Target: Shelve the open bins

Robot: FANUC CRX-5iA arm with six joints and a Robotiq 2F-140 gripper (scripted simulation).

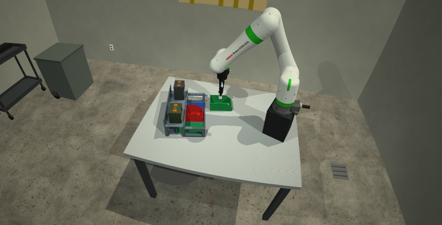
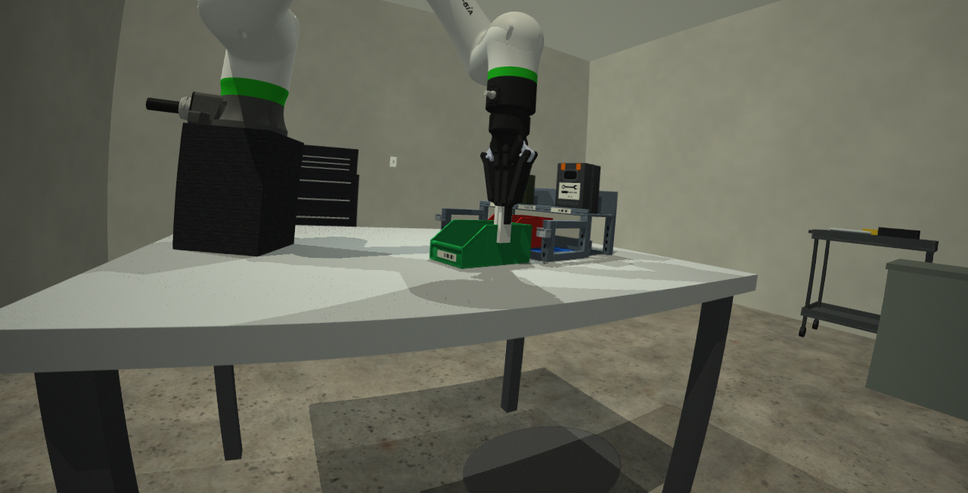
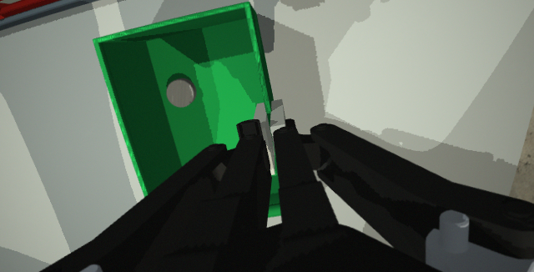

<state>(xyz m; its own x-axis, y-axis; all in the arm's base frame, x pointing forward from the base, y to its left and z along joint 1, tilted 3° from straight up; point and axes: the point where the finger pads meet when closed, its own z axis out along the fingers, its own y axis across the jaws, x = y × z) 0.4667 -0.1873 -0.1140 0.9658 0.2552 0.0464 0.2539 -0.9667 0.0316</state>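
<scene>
The green bin is 20 mm behind my hand, 50 mm to the left of it and 40 mm below it. From my hand the other things lie so: red bin 170 mm ahead, 220 mm to the left, 30 mm below.
</scene>
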